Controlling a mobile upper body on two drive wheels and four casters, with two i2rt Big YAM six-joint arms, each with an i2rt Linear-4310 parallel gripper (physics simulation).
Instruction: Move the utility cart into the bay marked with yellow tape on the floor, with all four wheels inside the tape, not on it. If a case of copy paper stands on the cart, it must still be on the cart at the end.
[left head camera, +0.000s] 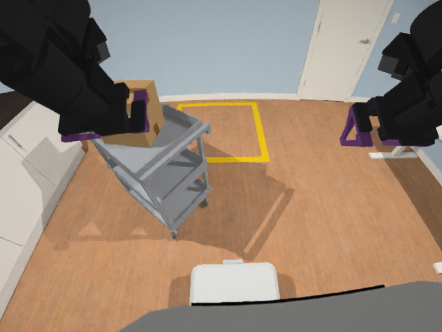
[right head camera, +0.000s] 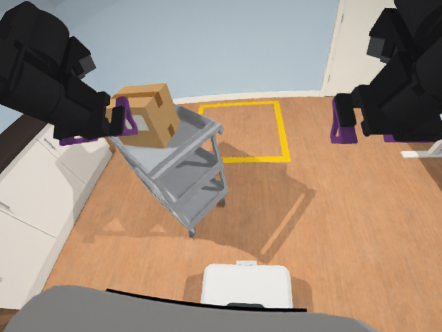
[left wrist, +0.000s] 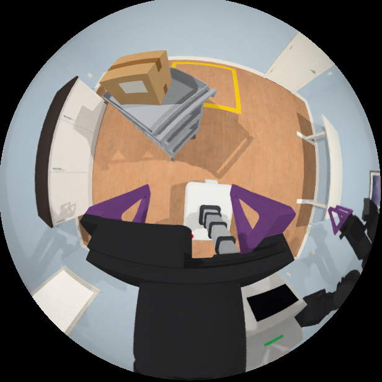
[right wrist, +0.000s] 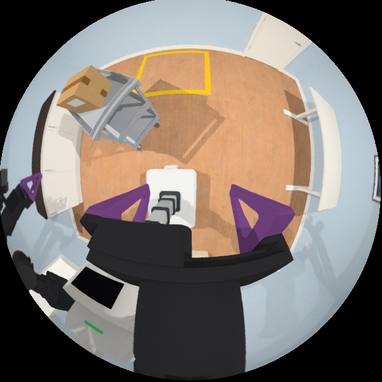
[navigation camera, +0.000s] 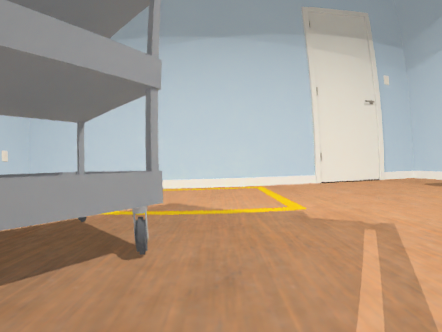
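The grey utility cart stands turned at an angle, near and left of the yellow tape bay. Two of its wheels show outside the tape in the navigation camera; its far wheels are hidden. A brown case sits on its top tray. My left gripper is open and empty, overlapping the case in the left head camera but apart from it. My right gripper is open and empty, right of the bay in the head views.
White cabinets with a dark top stand along the left wall. A white door is in the far wall, right of the bay. A white table stands at the right. My white base shows at the bottom.
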